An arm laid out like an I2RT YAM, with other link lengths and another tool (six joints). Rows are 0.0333 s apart.
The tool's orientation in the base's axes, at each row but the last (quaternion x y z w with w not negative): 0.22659, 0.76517, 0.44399, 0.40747; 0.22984, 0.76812, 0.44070, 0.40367; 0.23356, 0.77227, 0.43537, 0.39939; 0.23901, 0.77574, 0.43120, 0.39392
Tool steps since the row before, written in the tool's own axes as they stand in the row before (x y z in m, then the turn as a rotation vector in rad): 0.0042, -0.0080, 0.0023, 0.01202, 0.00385, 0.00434; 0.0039, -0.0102, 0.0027, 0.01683, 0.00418, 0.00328; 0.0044, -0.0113, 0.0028, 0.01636, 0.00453, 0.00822; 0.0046, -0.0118, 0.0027, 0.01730, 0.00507, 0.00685
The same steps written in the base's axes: -0.0004, 0.0001, -0.0093, -0.00327, 0.01260, -0.00294; 0.0000, -0.0011, -0.0112, -0.00688, 0.01566, -0.00436; -0.0004, -0.0013, -0.0124, -0.00255, 0.01790, -0.00536; -0.0008, -0.0015, -0.0128, -0.00420, 0.01819, -0.00484
